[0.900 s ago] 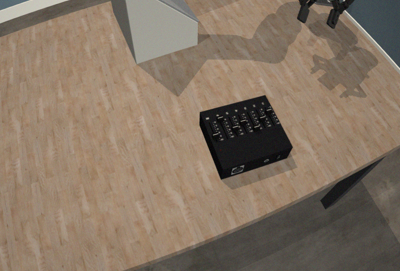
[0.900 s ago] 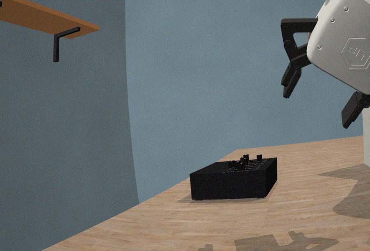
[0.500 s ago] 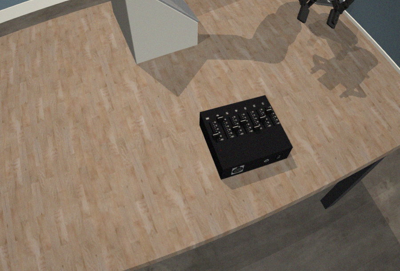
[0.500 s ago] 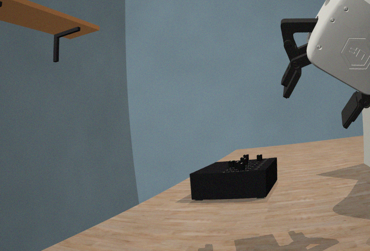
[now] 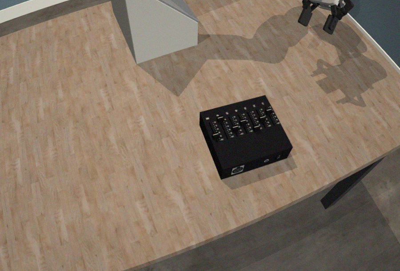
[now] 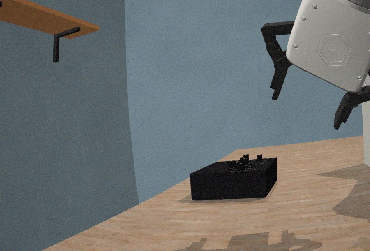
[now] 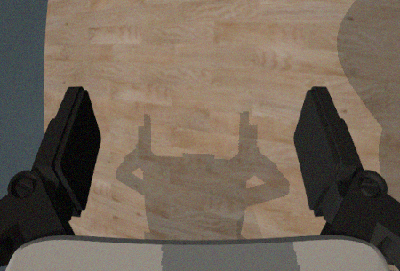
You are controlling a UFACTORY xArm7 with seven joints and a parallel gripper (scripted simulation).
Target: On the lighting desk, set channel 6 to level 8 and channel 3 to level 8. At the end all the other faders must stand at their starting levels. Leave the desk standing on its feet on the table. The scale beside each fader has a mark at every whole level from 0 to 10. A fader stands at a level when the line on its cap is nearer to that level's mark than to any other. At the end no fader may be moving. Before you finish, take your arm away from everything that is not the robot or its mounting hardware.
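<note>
The channel 3 fader cap lies 230 mm to the right of my hand, 170 mm ahead of it and 100 mm below it. The rest, counted from my hand: master fader cap: 320 mm to the right, 160 mm ahead, 100 mm below; then channel 5 fader cap: 270 mm to the right, 150 mm ahead, 100 mm below; then channel 6 fader cap: 300 mm to the right, 120 mm ahead, 100 mm below.
</note>
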